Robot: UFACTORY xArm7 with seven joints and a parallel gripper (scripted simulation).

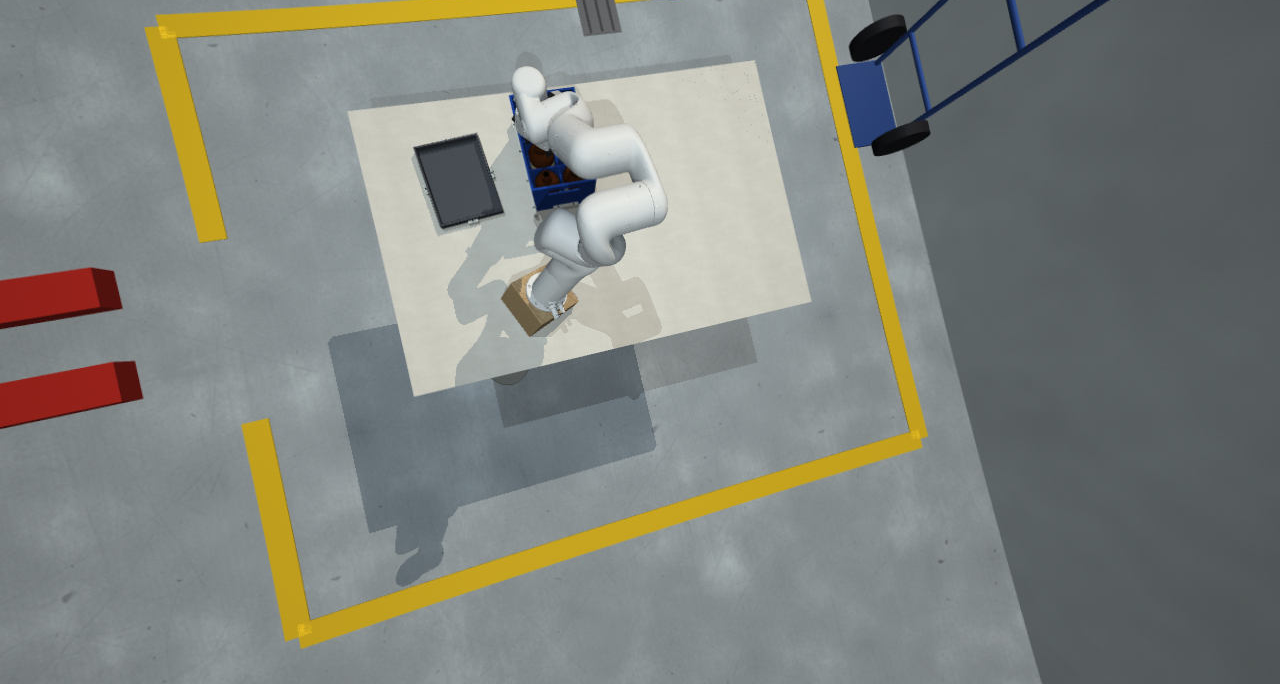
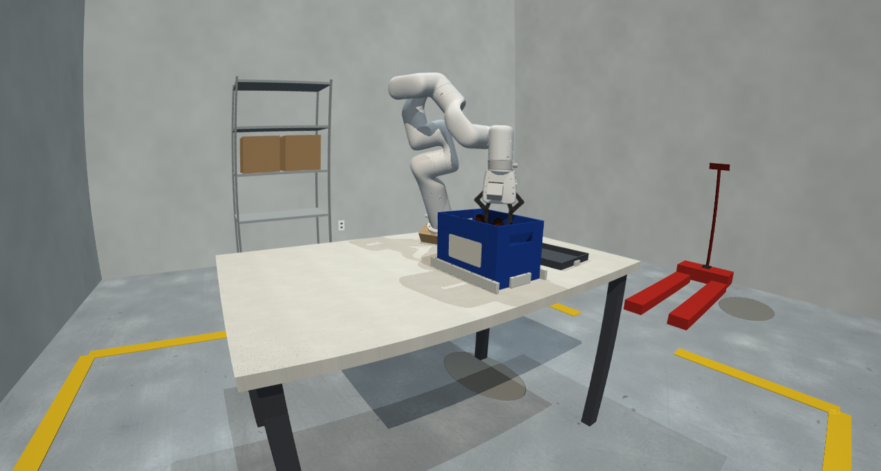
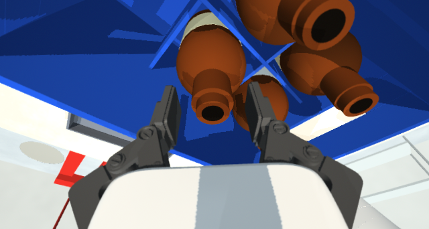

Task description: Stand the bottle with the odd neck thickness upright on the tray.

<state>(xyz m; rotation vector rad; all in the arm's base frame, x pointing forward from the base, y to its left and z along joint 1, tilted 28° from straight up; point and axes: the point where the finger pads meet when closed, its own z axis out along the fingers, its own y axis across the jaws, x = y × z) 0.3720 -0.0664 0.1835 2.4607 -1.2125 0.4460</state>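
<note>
My hand is 40 mm to the left of the blue crate and 80 mm above it. Round my hand: dark grey tray (40 mm ahead, 250 mm to the left, 150 mm below).
</note>
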